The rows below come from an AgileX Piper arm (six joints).
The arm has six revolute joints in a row. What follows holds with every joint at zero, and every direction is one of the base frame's. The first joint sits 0.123 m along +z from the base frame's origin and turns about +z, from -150 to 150 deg. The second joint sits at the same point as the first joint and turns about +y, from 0 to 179.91 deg. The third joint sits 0.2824 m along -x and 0.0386 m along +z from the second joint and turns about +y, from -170 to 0 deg. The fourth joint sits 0.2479 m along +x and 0.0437 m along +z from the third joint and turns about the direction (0.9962, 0, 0.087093), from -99.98 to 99.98 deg. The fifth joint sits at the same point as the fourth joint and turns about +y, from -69.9 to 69.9 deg. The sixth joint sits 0.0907 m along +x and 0.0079 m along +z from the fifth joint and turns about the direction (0.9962, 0, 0.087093), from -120 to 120 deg. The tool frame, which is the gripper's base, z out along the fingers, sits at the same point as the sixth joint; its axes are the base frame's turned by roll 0, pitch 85.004 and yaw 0 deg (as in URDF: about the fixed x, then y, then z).
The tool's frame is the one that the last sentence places.
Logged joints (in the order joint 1, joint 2, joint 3, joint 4, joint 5, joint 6), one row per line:
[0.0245, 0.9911, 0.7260, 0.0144, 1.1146, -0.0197]
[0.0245, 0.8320, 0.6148, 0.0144, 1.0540, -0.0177]
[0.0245, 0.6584, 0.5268, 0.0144, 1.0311, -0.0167]
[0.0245, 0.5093, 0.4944, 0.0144, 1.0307, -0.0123]
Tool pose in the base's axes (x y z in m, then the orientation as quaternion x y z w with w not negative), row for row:
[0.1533, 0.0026, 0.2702, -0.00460, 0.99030, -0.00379, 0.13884]
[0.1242, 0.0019, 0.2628, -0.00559, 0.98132, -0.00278, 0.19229]
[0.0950, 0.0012, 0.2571, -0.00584, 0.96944, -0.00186, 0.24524]
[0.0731, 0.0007, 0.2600, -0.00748, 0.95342, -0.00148, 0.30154]
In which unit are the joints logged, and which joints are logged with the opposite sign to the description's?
The joints are logged in radians. Opposite sign: joint 3, joint 4, joint 6.
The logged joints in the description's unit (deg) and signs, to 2 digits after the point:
[1.40, 56.79, -41.60, -0.83, 63.86, 1.13]
[1.40, 47.67, -35.23, -0.83, 60.39, 1.01]
[1.40, 37.72, -30.18, -0.83, 59.08, 0.96]
[1.40, 29.18, -28.33, -0.83, 59.05, 0.70]

